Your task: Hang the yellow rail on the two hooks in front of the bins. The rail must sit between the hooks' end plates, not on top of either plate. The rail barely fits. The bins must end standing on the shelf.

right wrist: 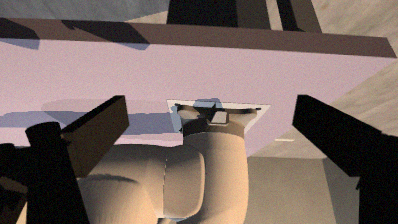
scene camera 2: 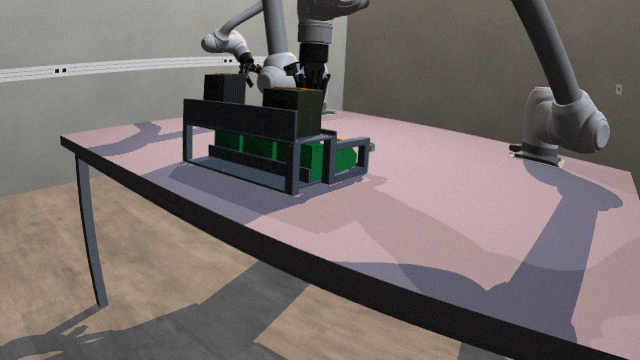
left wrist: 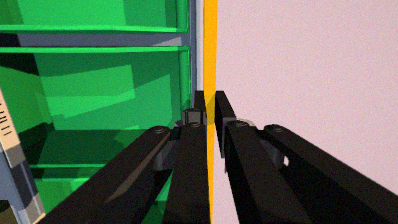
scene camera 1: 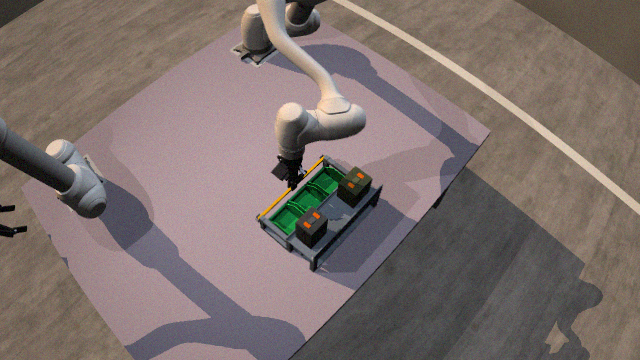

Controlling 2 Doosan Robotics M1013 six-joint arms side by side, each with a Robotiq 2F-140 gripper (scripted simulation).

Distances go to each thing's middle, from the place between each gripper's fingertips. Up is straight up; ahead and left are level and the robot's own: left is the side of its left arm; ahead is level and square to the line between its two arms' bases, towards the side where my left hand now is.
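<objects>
Relative to the grey shelf [scene camera 2: 277,125], my left hand is 2 cm above it and 13 cm short of it. Counted from my left hand, the dark box [scene camera 2: 231,88] is 11 cm to the right, 20 cm ahead and 7 cm above; the olive box [scene camera 2: 308,102] is 12 cm to the left, 20 cm ahead and 6 cm above.
The dark box is 86 cm to the left of my right hand, 92 cm ahead of it and 4 cm above it. Also from my right hand: grey shelf 85 cm ahead, 98 cm to the left, 5 cm below; olive box 92 cm ahead, 109 cm to the left, 3 cm above.
</objects>
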